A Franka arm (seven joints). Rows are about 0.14 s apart.
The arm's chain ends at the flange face. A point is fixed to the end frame.
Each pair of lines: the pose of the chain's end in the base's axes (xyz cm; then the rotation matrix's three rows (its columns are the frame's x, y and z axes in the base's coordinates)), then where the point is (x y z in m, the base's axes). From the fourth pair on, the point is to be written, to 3 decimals.
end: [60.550 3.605 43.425], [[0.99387 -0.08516 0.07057], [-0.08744 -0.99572 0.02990], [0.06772 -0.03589 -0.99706]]
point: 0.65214 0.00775 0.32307
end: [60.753 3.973 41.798], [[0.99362 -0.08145 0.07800], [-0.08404 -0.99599 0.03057], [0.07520 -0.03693 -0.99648]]
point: 0.65511 0.01164 0.30714
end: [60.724 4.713 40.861], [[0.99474 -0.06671 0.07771], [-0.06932 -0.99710 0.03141], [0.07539 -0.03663 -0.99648]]
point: 0.65525 0.01971 0.29779
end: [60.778 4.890 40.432], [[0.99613 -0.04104 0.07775], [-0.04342 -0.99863 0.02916], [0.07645 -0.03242 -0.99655]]
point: 0.657 0.022 0.294
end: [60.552 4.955 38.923], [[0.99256 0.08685 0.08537], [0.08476 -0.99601 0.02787], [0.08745 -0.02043 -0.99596]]
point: 0.659 0.028 0.279
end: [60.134 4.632 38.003], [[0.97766 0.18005 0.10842], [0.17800 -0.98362 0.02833], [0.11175 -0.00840 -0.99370]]
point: 0.659 0.029 0.272
